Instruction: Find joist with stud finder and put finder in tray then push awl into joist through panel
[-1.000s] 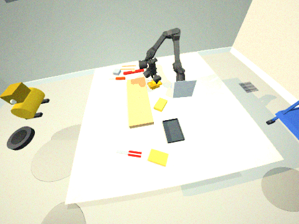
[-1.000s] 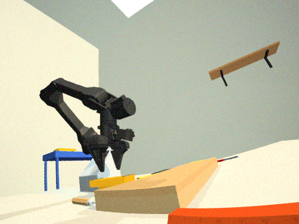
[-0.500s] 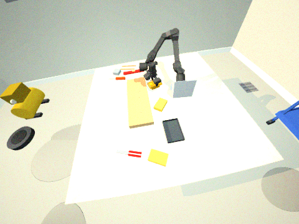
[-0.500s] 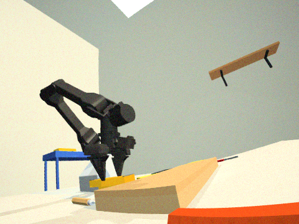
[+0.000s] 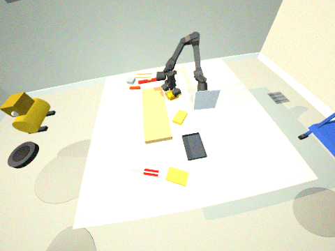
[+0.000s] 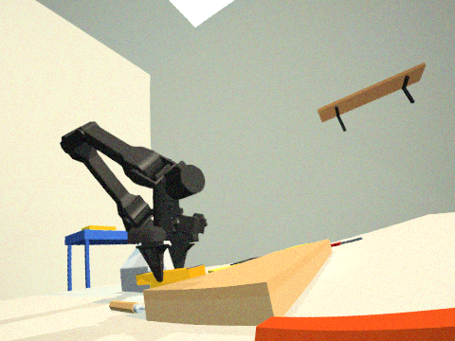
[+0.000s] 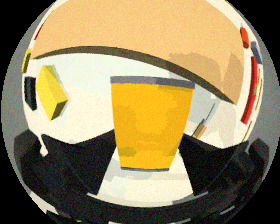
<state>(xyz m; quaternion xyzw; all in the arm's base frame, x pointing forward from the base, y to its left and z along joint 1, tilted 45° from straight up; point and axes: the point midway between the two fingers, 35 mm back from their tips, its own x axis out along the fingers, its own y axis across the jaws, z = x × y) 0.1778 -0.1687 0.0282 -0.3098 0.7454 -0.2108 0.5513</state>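
Now: gripper tip 20 mm short of the awl, 100 mm to the left of it and 30 mm above it. Also, from my gripper tip: yellow stud finder 10 mm behind, 20 mm below; red level 180 mm ahead, 290 mm to the right, 20 mm below; dark tray 30 mm behind, 470 mm to the left, 20 mm below.
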